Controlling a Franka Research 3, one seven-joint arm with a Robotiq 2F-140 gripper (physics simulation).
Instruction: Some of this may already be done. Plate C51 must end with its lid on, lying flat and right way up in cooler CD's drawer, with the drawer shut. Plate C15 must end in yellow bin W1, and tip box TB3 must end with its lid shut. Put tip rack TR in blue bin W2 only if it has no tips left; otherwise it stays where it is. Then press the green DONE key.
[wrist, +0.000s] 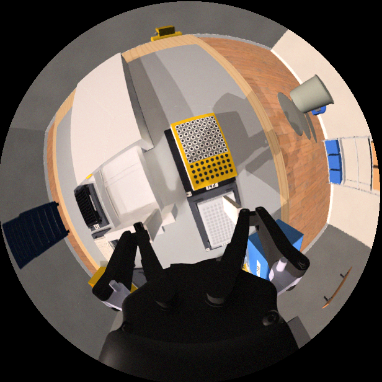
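Note:
A yellow tip rack (202, 150) holds many tips, with several rows of open holes at its lower end. It sits on a black holder. A pale, gridded plate (215, 222) lies in a dark holder below it; its name cannot be read. A large white housing (100, 102) stands at upper left, with a white tray-like part (129, 182) below it; whether this is cooler CD's drawer, I cannot tell. A blue bin (275, 245) shows behind my right finger, a yellow bin (98, 276) behind the left. My gripper (191, 209) is open and empty above the table. The DONE key cannot be made out.
A black gridded item (90, 206) stands at the left. A yellow item (245, 264) is mostly hidden beside the blue bin. The wooden table edge (272, 135) runs down the right. A grey bucket (311, 95) and blue shelf boxes (333, 161) are beyond it.

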